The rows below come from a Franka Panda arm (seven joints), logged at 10 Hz.
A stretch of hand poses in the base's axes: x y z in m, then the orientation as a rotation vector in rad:
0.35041 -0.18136 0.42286 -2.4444 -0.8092 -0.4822
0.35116 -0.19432 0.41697 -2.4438 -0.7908 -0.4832
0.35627 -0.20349 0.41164 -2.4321 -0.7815 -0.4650
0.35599 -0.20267 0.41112 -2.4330 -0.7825 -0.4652
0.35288 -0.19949 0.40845 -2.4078 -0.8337 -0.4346
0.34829 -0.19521 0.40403 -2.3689 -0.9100 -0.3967
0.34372 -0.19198 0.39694 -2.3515 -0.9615 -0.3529
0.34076 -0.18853 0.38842 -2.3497 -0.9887 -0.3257
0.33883 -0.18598 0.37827 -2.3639 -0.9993 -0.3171
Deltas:
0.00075 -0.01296 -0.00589 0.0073 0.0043 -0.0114
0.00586 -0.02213 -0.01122 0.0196 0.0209 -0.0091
0.00558 -0.02131 -0.01174 0.0185 0.0204 -0.0088
0.00247 -0.01813 -0.01441 0.0194 0.0311 0.0389
-0.00212 -0.01385 -0.01883 0.0206 0.0409 0.1088
-0.00669 -0.01062 -0.02592 0.0101 0.0591 0.1566
-0.00965 -0.00717 -0.03444 -0.0031 0.0707 0.1797
-0.01158 -0.00462 -0.04459 -0.0210 0.0721 0.1823

